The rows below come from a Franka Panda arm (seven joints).
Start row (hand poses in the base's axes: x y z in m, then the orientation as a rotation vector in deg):
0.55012, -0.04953, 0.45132, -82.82, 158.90, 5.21
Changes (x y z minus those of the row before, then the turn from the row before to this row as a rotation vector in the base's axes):
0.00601, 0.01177, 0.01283, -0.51, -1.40, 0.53
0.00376, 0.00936, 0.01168, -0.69, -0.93, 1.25
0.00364, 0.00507, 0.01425, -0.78, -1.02, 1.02
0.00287, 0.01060, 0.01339, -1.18, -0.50, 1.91
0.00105, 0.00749, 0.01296, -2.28, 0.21, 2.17
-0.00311, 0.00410, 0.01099, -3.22, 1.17, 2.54
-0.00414, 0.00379, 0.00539, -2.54, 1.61, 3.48
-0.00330, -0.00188, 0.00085, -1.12, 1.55, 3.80
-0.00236, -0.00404, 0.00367, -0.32, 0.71, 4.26
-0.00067, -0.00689, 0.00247, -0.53, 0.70, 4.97
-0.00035, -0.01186, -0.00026, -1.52, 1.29, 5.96
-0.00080, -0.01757, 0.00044, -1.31, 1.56, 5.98
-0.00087, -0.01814, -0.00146, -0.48, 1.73, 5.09
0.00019, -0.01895, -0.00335, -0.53, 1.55, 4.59
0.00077, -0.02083, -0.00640, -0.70, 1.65, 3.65
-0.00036, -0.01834, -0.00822, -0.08, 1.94, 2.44
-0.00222, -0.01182, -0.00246, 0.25, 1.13, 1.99
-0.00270, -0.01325, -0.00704, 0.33, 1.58, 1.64
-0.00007, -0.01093, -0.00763, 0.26, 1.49, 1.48
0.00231, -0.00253, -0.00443, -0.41, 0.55, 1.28
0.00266, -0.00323, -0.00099, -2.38, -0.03, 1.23
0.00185, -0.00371, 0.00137, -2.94, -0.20, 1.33
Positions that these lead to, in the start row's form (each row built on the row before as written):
0.55613, -0.03776, 0.46415, -83.16, 157.65, 3.48
0.55989, -0.02840, 0.47583, -84.69, 156.32, 1.88
0.56353, -0.02333, 0.49008, -85.87, 155.10, 0.09
0.56640, -0.01273, 0.50347, -88.55, 153.73, -1.81
0.56745, -0.00524, 0.51643, -92.16, 153.05, -4.66
0.56434, -0.00114, 0.52742, 95.58, -150.77, 7.97
0.56020, 0.00265, 0.53281, 98.76, -145.50, 9.89
0.55690, 0.00077, 0.53366, 102.66, -140.67, 10.08
0.55454, -0.00327, 0.53733, 107.56, -136.30, 10.12
0.55387, -0.01016, 0.53980, 113.04, -131.00, 10.45
0.55352, -0.02202, 0.53954, 118.67, -123.64, 11.33
0.55272, -0.03959, 0.53998, 123.91, -115.99, 11.66
0.55185, -0.05773, 0.53852, 128.27, -109.43, 10.85
0.55204, -0.07668, 0.53517, 131.87, -103.35, 10.21
0.55281, -0.09751, 0.52877, 134.22, -98.11, 9.44
0.55245, -0.11585, 0.52055, 135.69, -94.38, 7.61
0.55023, -0.12767, 0.51809, 137.19, -91.66, 6.42
0.54753, -0.14092, 0.51105, 138.26, -89.16, 4.56
0.54746, -0.15185, 0.50342, 139.13, -86.85, 2.84
0.54977, -0.15438, 0.49899, 139.60, -84.91, 2.73
0.55243, -0.15761, 0.49800, 138.64, -82.54, 4.74
0.55428, -0.16132, 0.49937, 137.31, -79.92, 7.32

